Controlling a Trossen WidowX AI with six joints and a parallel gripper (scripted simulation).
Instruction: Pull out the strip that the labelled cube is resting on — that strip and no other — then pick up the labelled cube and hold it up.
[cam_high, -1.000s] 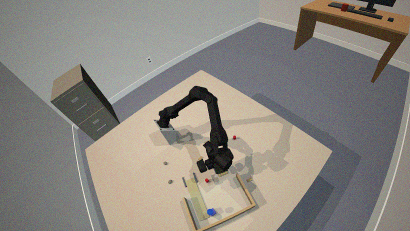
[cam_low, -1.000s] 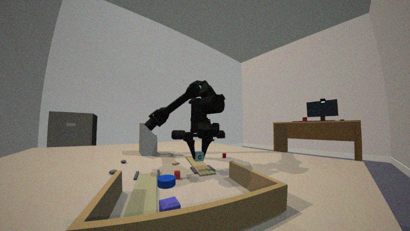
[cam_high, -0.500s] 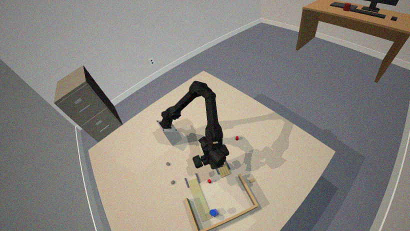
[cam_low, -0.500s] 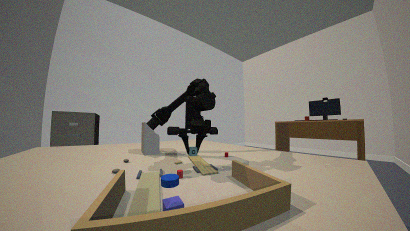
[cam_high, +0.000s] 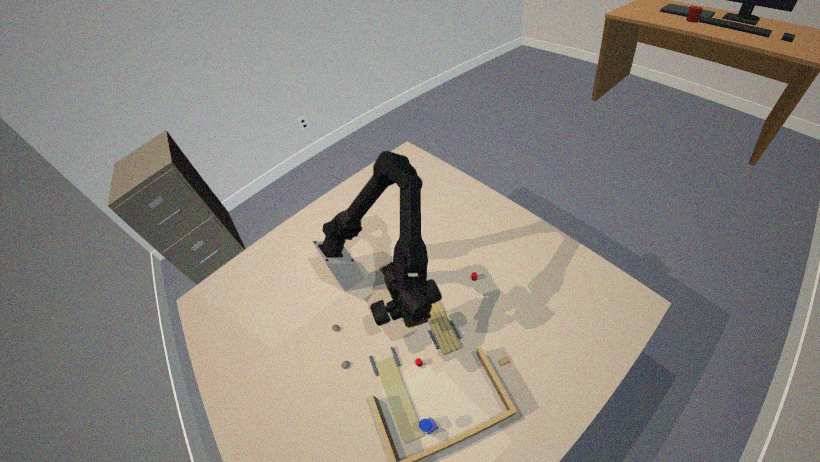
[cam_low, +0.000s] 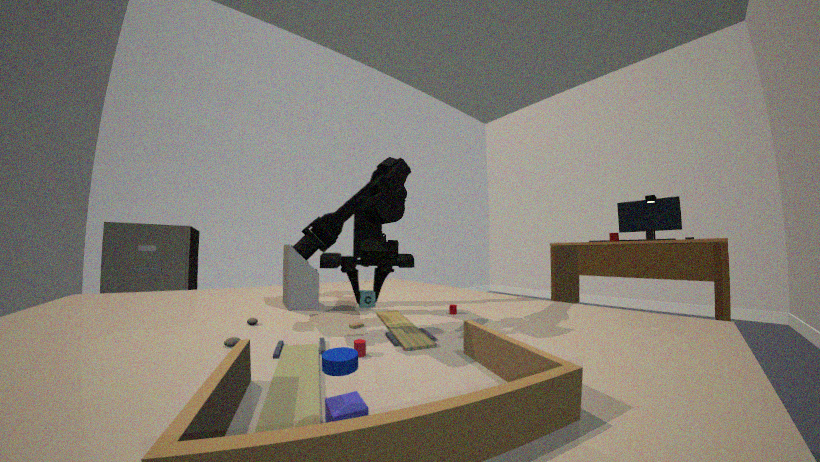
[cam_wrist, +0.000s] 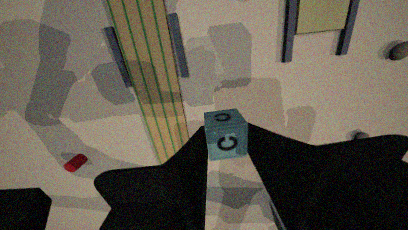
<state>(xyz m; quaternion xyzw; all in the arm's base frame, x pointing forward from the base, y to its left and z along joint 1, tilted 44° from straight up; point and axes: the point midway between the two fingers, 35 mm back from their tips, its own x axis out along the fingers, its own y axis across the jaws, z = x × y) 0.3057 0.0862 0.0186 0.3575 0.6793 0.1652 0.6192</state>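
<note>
Now: gripper tip 7 cm to the right of the striped strip, 5 cm above it and 3 cm short of it. Also, from my gripper tip: teal labelled cube: 1 cm above; then blue disc: 27 cm ahead, 16 cm to the right, 1 cm above.
</note>
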